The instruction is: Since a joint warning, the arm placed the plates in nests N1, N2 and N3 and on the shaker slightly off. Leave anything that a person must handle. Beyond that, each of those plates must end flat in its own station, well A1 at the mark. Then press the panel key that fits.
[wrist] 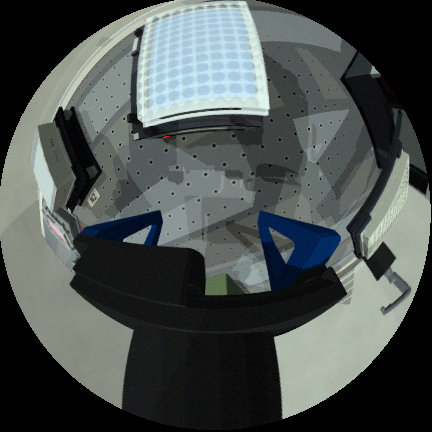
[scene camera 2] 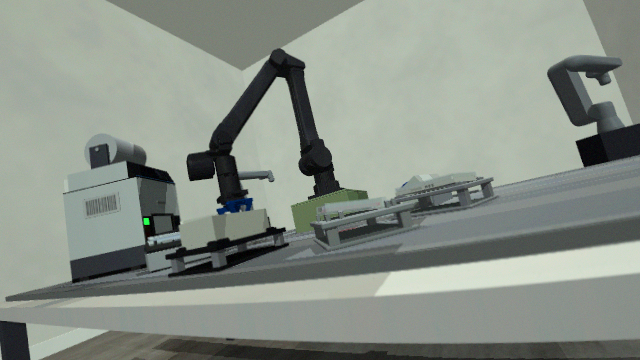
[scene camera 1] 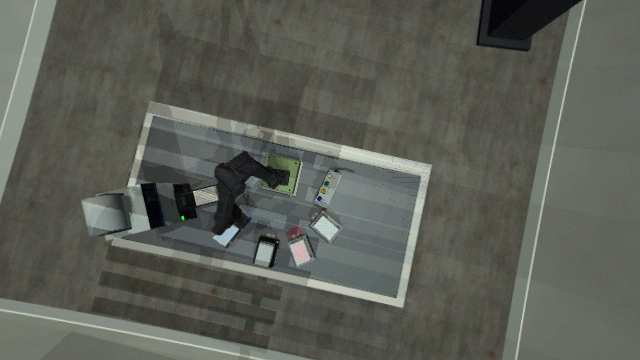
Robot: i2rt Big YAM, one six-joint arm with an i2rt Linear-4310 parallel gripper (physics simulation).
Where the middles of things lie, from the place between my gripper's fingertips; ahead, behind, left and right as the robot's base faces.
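Pale blue well plate (wrist: 189,65): ahead of my hand by 13 cm, right of it by 8 cm, above it by 2 cm.
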